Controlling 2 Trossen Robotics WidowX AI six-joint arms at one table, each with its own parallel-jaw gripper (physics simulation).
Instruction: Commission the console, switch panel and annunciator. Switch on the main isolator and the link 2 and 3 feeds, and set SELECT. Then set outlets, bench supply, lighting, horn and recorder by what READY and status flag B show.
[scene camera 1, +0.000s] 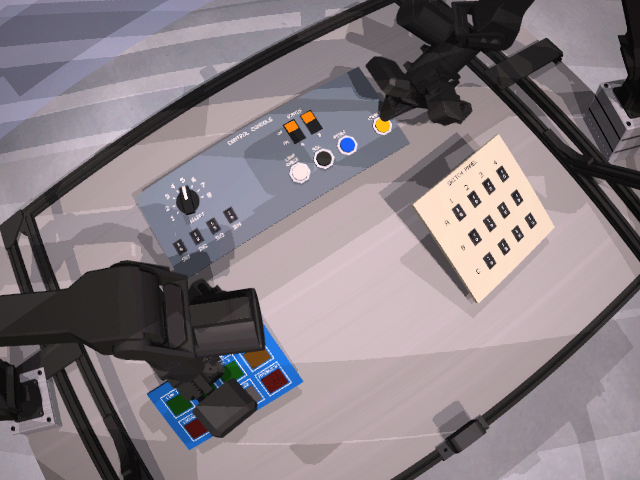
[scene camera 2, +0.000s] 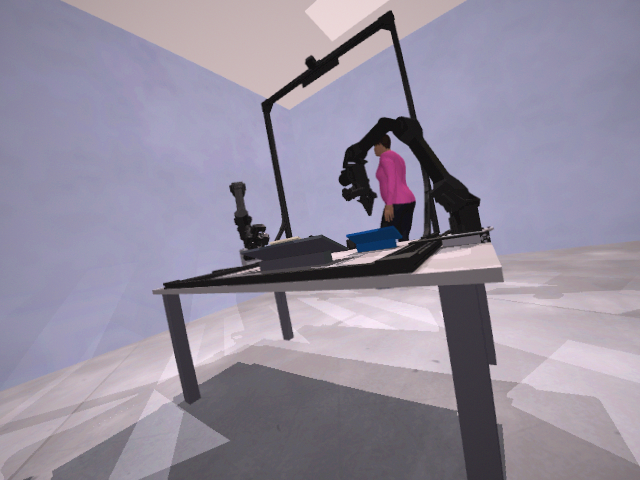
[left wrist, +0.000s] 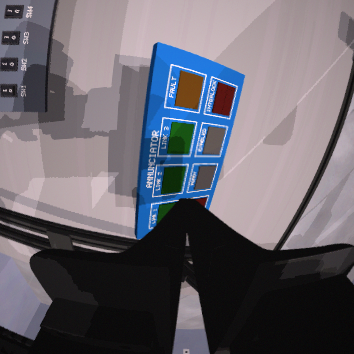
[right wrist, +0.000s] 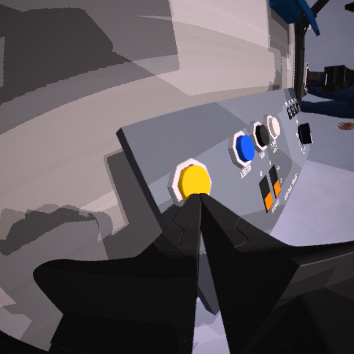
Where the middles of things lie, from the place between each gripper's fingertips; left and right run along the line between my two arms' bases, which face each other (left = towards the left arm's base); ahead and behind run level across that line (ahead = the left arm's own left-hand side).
Now: the yellow ENABLE button (right wrist: 192, 179) 38 cm to the right of my left hand, 27 cm ahead of it and 8 cm below it.
Now: the yellow ENABLE button 1 cm below my right hand and 1 cm behind it.
